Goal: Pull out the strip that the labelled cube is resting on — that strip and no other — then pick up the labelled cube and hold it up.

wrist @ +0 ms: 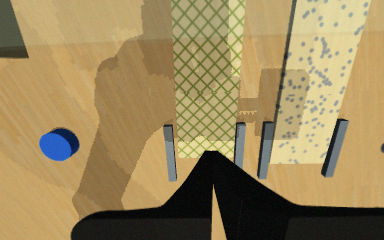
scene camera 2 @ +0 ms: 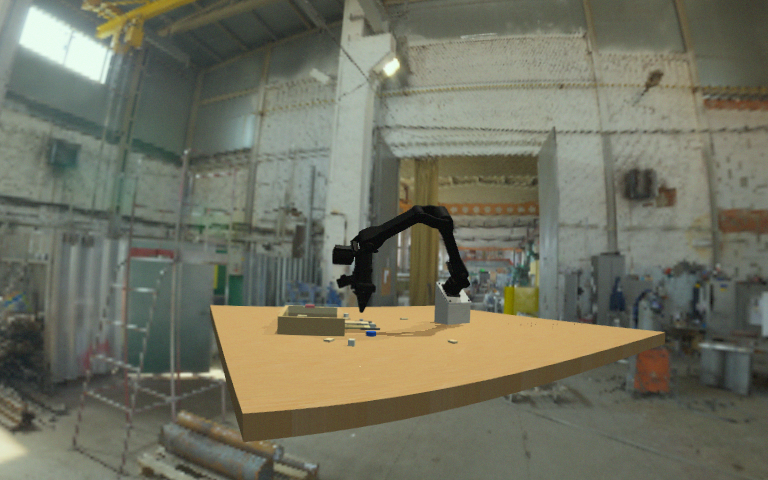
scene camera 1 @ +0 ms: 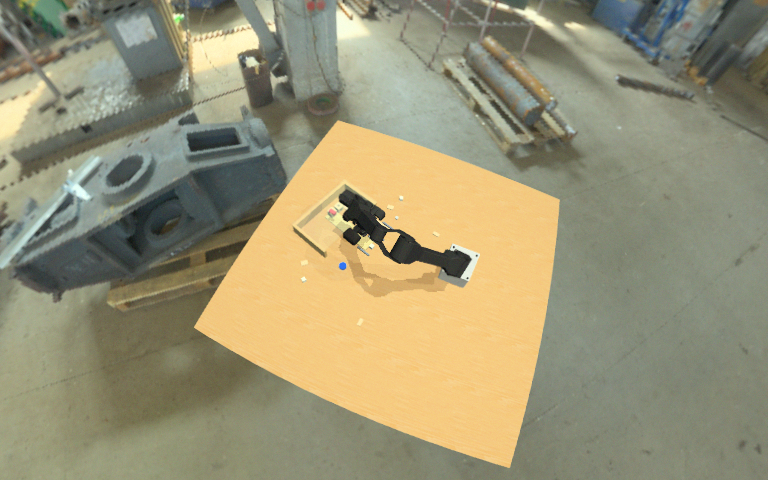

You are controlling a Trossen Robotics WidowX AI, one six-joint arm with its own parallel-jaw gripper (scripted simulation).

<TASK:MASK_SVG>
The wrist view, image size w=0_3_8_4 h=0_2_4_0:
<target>my gripper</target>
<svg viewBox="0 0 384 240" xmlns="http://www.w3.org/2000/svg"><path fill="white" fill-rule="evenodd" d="M70 234L71 240L211 240L213 186L227 240L384 240L384 208L300 205L287 201L254 179L219 151L212 150L204 151L184 183L162 206L137 210L103 210L94 212L81 219L72 228Z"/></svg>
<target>blue disc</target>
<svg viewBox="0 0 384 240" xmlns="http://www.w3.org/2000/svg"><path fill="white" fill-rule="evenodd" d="M73 132L60 128L44 134L39 140L41 152L54 161L67 160L77 153L80 148L79 139Z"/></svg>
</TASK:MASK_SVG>
